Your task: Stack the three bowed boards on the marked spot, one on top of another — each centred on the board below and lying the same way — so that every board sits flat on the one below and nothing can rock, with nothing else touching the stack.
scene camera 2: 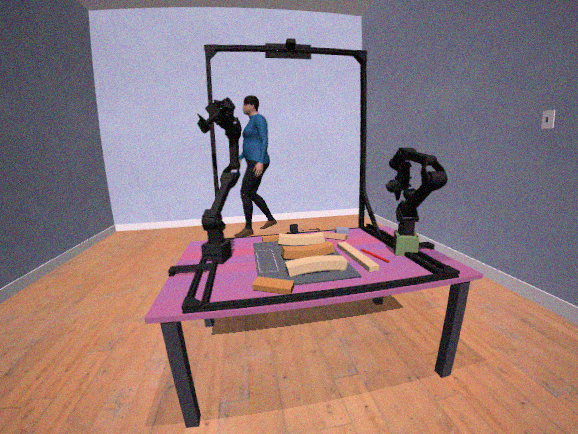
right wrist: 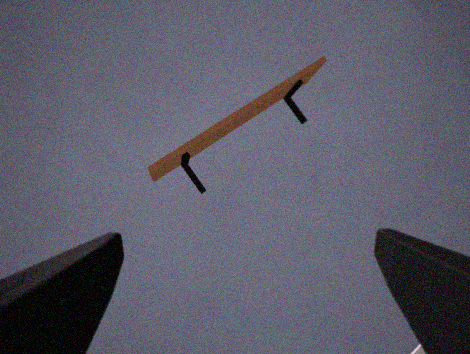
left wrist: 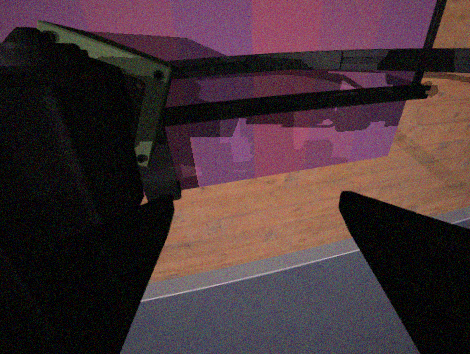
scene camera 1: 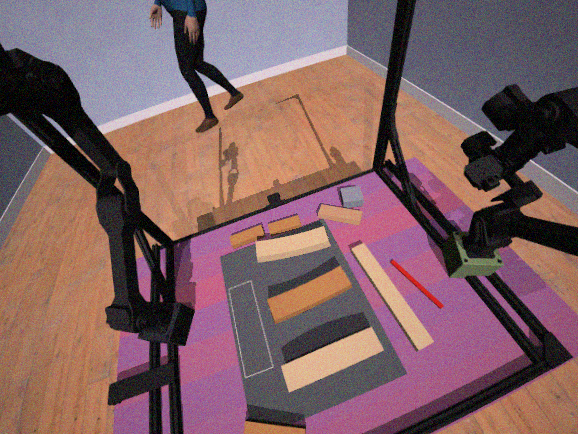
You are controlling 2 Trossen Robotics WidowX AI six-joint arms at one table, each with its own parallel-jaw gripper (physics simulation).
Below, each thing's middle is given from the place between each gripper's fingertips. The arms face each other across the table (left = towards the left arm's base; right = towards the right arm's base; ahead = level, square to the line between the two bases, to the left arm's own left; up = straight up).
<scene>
I see the orange-brown block (scene camera 1: 309,295) 640 mm below my right hand, 420 mm to the left of it and 10 mm ahead of it. Also, from my right hand: long pale plank (scene camera 1: 411,326) 660 mm below, 630 mm to the left, 40 mm ahead.
The long pale plank lies 270 mm to the right of my left hand, 200 mm below it and 140 mm ahead of it. Also, from my left hand: orange-brown block: 480 mm to the right, 180 mm below, 110 mm ahead.
</scene>
